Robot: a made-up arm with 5 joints.
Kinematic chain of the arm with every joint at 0, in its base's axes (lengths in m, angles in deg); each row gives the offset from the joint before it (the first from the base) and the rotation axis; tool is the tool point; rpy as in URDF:
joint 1: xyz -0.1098 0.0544 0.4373 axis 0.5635 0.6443 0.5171
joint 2: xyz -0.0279 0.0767 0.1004 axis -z
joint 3: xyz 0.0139 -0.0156 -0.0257 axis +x
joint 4: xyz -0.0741 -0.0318 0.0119 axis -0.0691 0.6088 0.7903
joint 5: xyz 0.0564 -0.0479 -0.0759 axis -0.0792 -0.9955 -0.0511
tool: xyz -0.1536 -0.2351 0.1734 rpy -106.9 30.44 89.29
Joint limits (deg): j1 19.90..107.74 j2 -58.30..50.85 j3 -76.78..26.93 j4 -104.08..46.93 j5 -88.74..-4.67
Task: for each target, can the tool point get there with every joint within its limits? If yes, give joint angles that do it. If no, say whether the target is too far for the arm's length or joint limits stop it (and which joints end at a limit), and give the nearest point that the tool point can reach.
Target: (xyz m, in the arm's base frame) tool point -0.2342 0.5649 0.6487
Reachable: no: joint limits stop it (at a limit: joint 2, joint 3, joint 4, joint 5) | nearest point -0.1363 0.3705 0.5857 | short by 0.227 m
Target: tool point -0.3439 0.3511 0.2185
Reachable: no: joint limits stop it (at a limit: joint 1, joint 3, joint 4, joint 5) | nearest point -0.1399 0.2666 0.2929 | short by 0.233 m
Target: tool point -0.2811 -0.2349 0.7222
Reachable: yes | joints 78.18 35.24 10.68 -62.64 -20.93
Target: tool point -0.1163 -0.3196 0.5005
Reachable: yes | joints 59.32 2.87 3.91 -20.74 -11.62
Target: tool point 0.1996 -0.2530 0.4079
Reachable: yes | joints 76.89 -42.85 -42.52 -68.54 -72.30
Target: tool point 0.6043 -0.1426 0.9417
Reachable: no: too far | nearest point 0.3082 -0.1305 0.7222 | short by 0.369 m
